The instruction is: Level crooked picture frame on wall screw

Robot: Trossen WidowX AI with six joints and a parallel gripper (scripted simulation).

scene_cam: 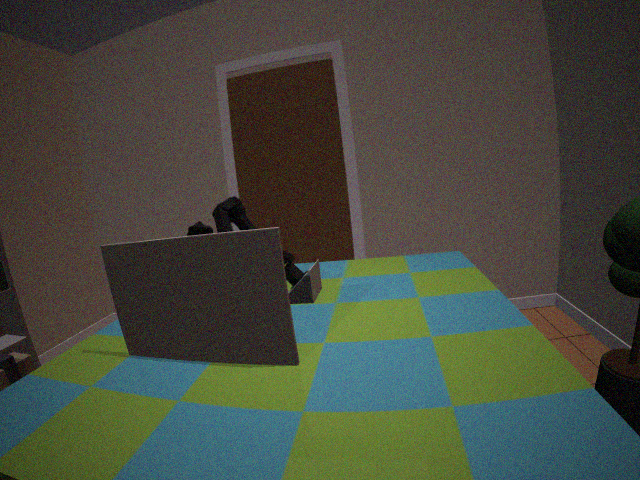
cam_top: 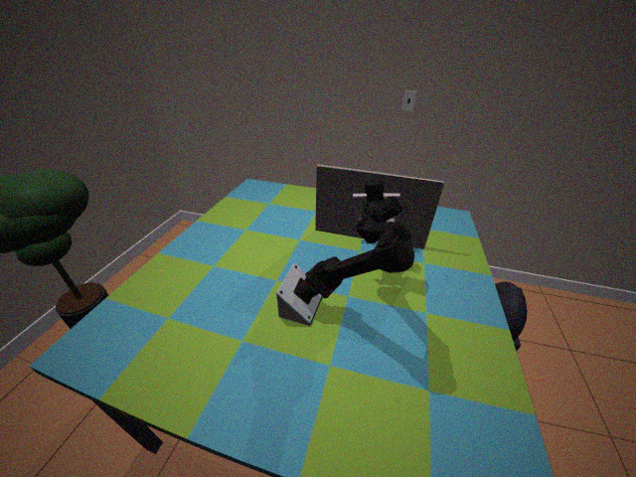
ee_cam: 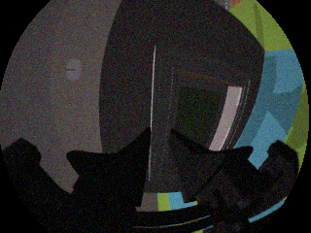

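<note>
Right now the picture frame is 5 cm below my gripper tip.
</note>
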